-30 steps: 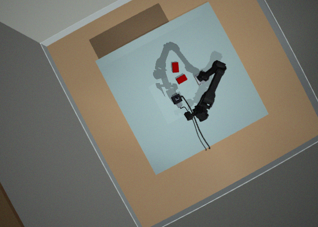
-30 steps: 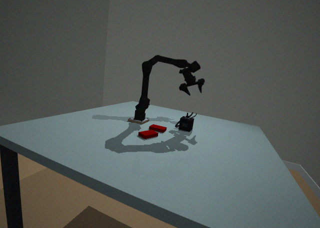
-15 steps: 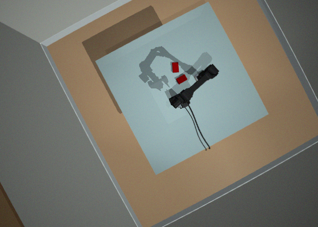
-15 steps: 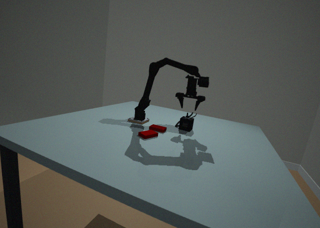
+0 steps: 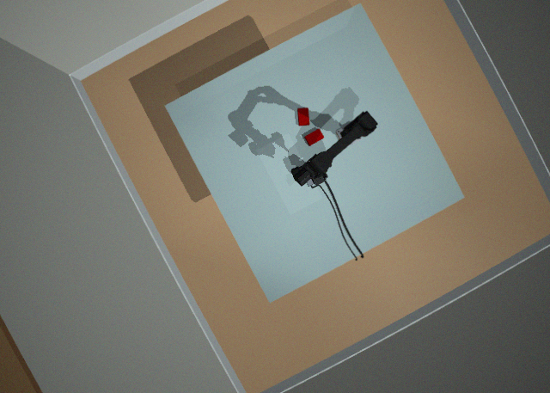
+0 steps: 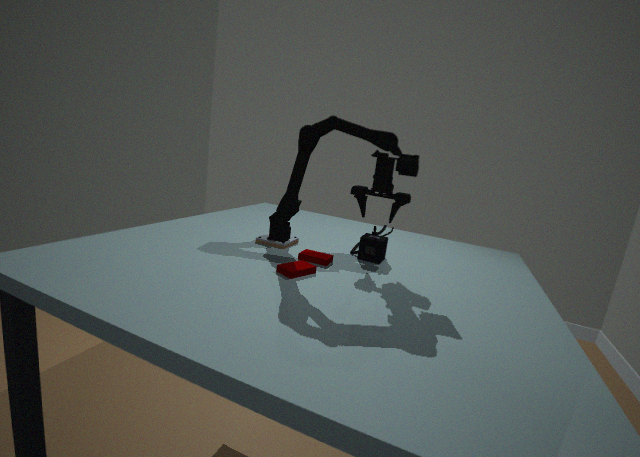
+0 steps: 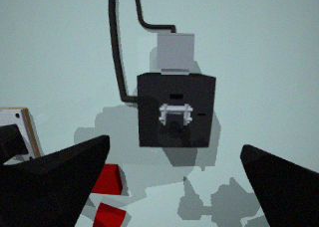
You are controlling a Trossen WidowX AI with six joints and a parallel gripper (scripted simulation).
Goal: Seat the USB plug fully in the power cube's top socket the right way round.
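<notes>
Right now my gripper tip is 40 mm above the silver USB plug.
</notes>
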